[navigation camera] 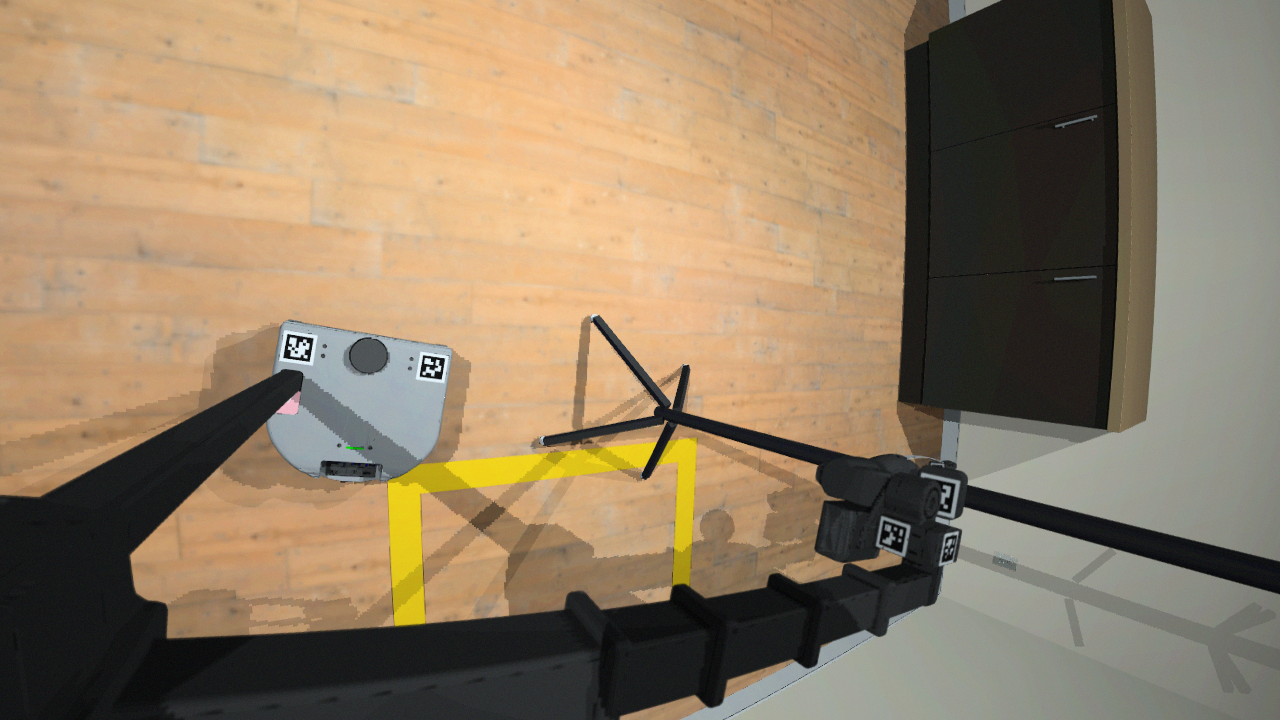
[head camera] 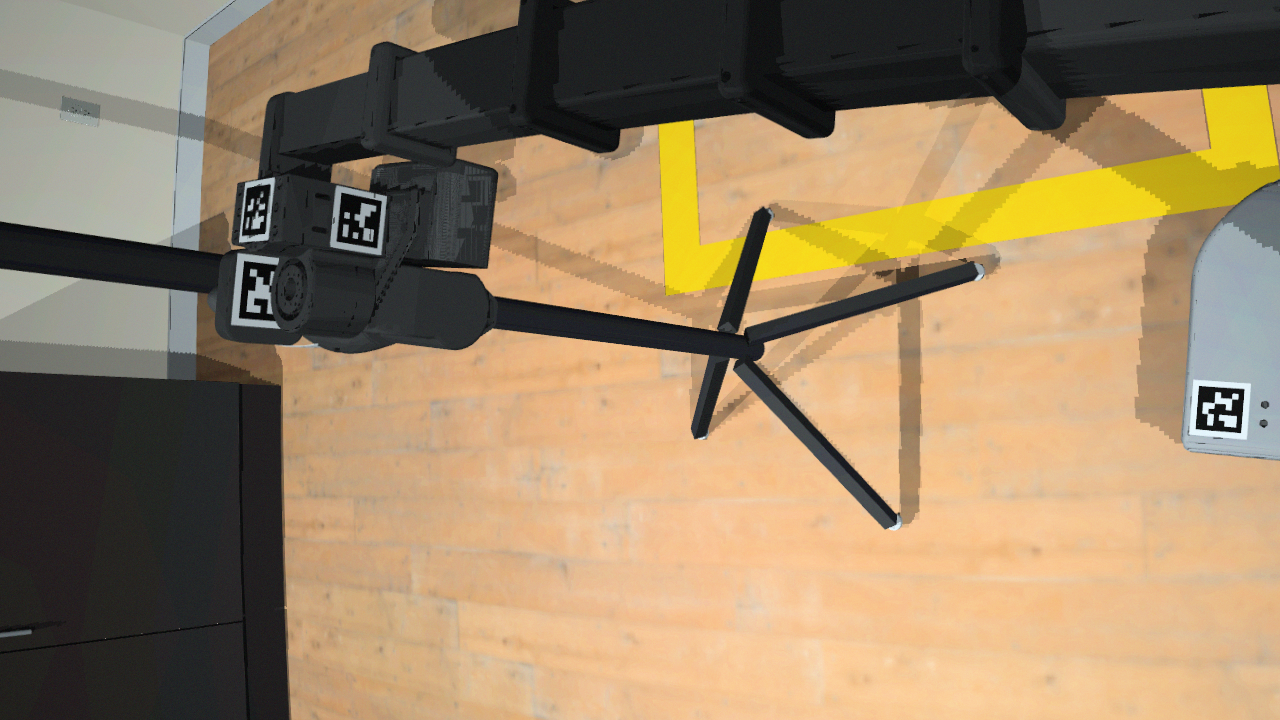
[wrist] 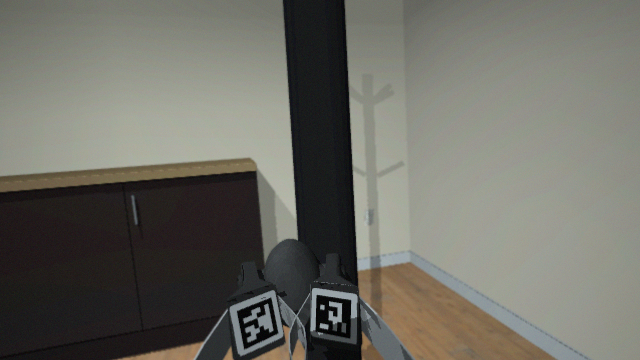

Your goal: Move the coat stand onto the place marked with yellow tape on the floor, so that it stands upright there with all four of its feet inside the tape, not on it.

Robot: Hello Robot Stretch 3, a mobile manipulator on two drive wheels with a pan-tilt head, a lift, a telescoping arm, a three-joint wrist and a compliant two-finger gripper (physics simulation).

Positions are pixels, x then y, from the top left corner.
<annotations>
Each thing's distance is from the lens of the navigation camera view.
my gripper [navigation camera: 951,478]: 0.81 m
yellow tape square [navigation camera: 404,492]: 1.31 m
dark cabinet [navigation camera: 1031,201]: 2.42 m
The marked spots on the dark cabinet and the yellow tape square are 2.45 m apart.
</annotations>
